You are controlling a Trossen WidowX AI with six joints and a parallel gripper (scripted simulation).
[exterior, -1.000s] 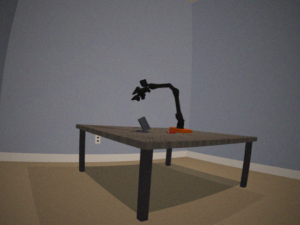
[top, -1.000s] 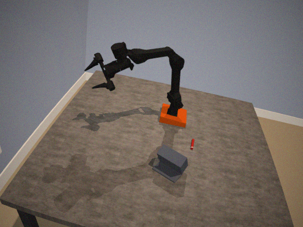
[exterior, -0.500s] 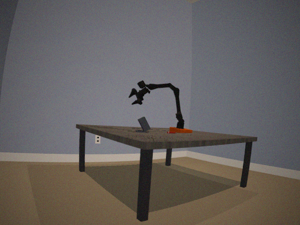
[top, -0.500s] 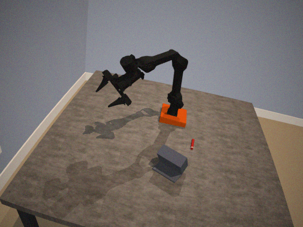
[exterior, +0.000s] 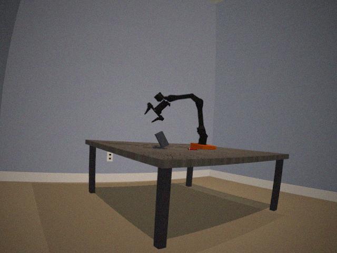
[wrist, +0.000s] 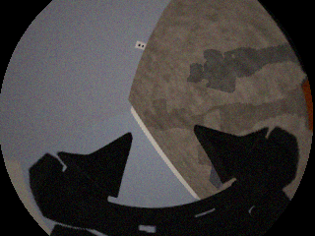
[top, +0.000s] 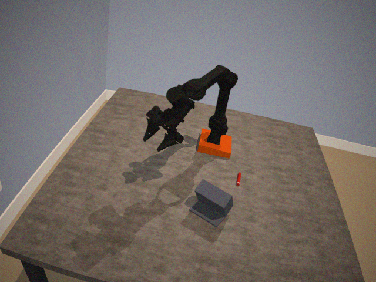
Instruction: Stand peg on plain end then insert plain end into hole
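Right now the red peg is 37 cm to the left of my gripper tip, 22 cm below it and 18 cm behind it. The rest, counted from my gripper tip: grey sloped panel (27 cm to the left, 16 cm below, 2 cm ahead); flat grey foot plate (26 cm to the left, 23 cm below, 4 cm ahead).
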